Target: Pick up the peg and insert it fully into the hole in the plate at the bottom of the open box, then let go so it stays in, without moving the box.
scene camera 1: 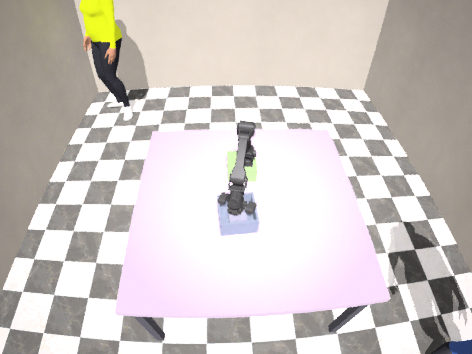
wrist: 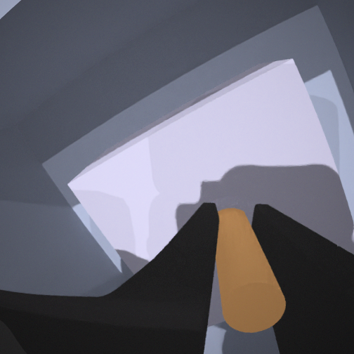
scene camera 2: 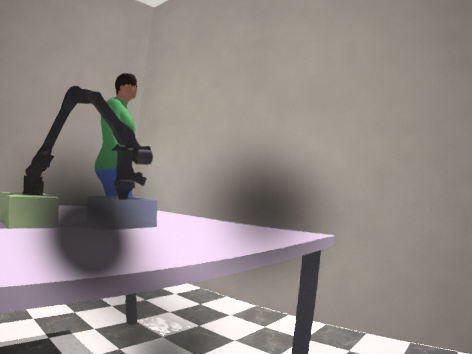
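My gripper (scene camera 2: 123, 197) (wrist: 233, 215) is shut on the orange peg (wrist: 247, 270) and points down into the open blue-grey box (scene camera 1: 239, 228) (scene camera 2: 140, 214) (wrist: 45, 240). In the wrist view the peg leans between the black fingers. Its far end is at the fingertips, low over the shaded part of the pale plate (scene camera 1: 240, 218) (wrist: 225, 125). The hole does not show clearly; the peg, the fingers and the shadow cover that part, so I cannot tell whether the peg's end is in it. The peg does not show in either scene view.
The box walls rise around my fingers. The box stands on the pink table (scene camera 1: 300, 240) (scene camera 2: 210, 237). My arm's green base block (scene camera 1: 250, 175) (scene camera 2: 32, 211) stands behind the box. A person in yellow (scene camera 1: 102, 27) and a person in green (scene camera 2: 114, 130) stand away from the table.
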